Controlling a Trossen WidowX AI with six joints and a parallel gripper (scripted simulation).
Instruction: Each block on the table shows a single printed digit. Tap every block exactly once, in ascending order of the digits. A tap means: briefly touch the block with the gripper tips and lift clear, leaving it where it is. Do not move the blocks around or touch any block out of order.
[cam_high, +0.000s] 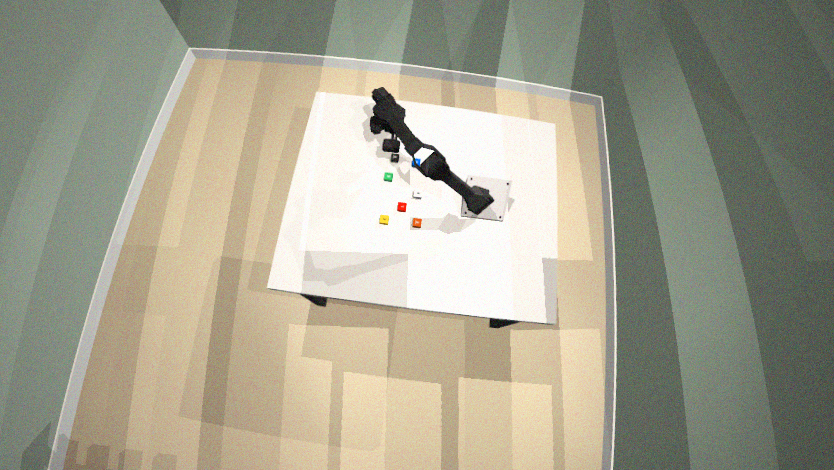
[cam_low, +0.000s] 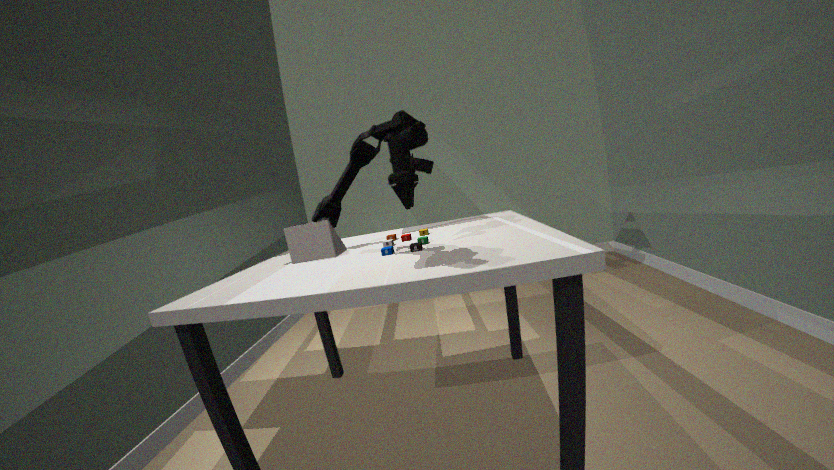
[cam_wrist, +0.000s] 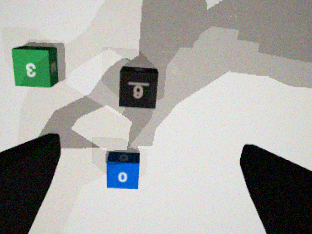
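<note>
Right now the blue block is 120 mm below my gripper tip, 100 mm behind it and 10 mm to the left of it. Also, from my gripper tip: dark grey block (120 mm below, 10 mm to the left, 10 mm behind); then white block (140 mm to the left, 140 mm behind, 120 mm below); then green block (120 mm below, 100 mm to the left).
</note>
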